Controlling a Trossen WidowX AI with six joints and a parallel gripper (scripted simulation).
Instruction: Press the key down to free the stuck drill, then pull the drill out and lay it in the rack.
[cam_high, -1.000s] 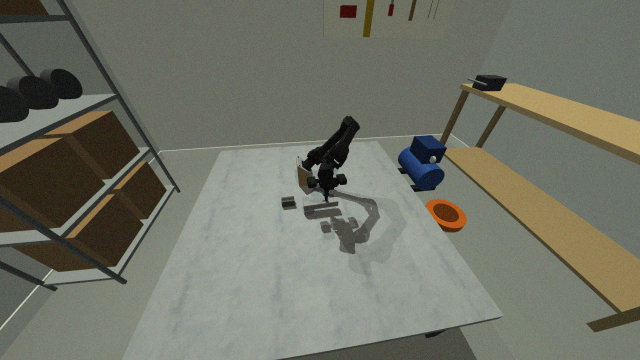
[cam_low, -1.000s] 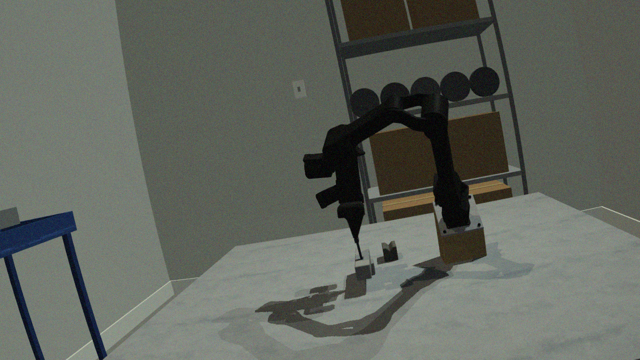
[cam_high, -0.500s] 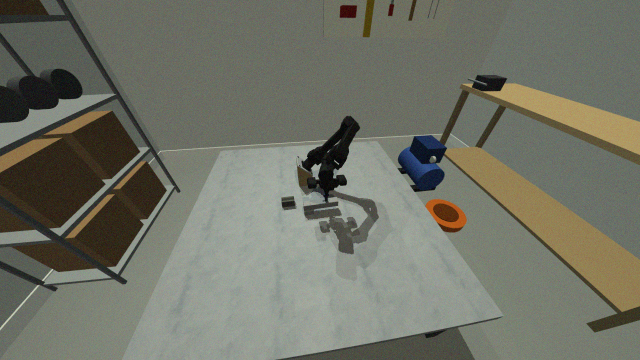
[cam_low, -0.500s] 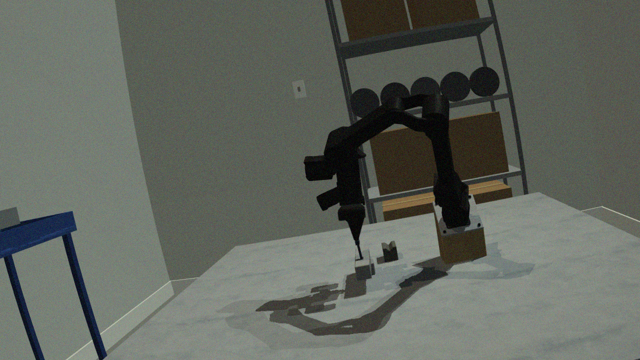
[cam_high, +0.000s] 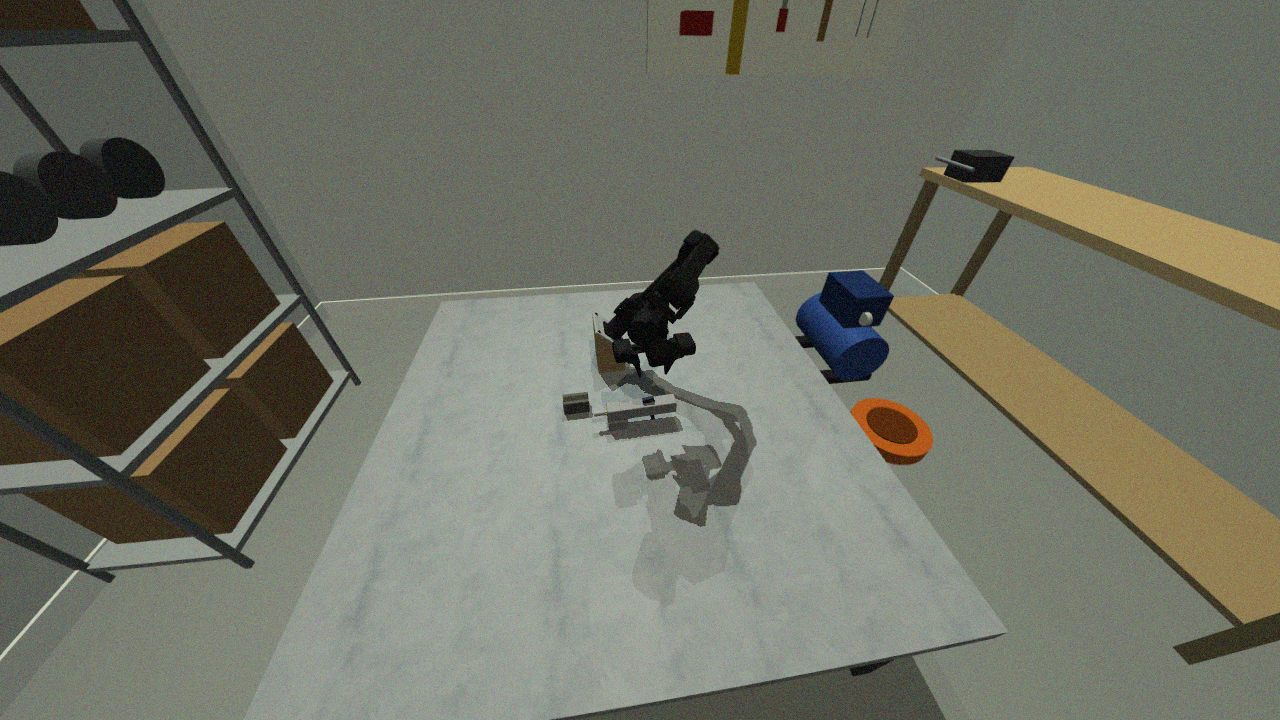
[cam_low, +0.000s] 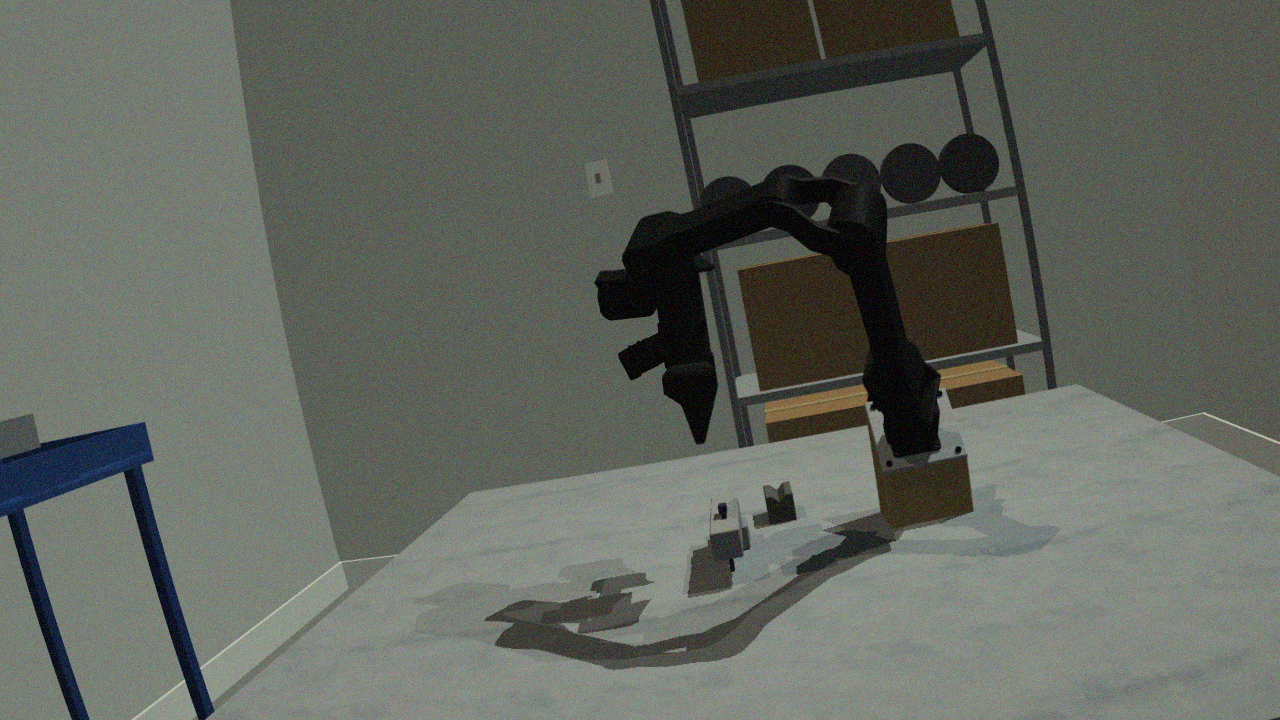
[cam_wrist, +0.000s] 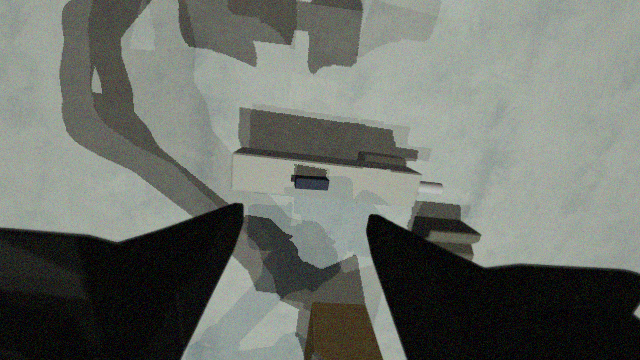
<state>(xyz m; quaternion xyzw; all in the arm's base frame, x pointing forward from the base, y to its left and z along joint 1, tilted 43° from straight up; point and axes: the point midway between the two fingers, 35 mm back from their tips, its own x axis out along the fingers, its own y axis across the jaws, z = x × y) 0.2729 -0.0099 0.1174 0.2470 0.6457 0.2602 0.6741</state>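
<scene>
Right now my gripper tip is 120 mm above the drill, 90 mm to the left of it and 10 mm past it. Also, from my gripper tip: rack (200 mm to the right, 160 mm below, 80 mm behind); then black key (120 mm below, 10 mm behind); then grey fixture block (130 mm below, 30 mm to the right, 10 mm behind).
</scene>
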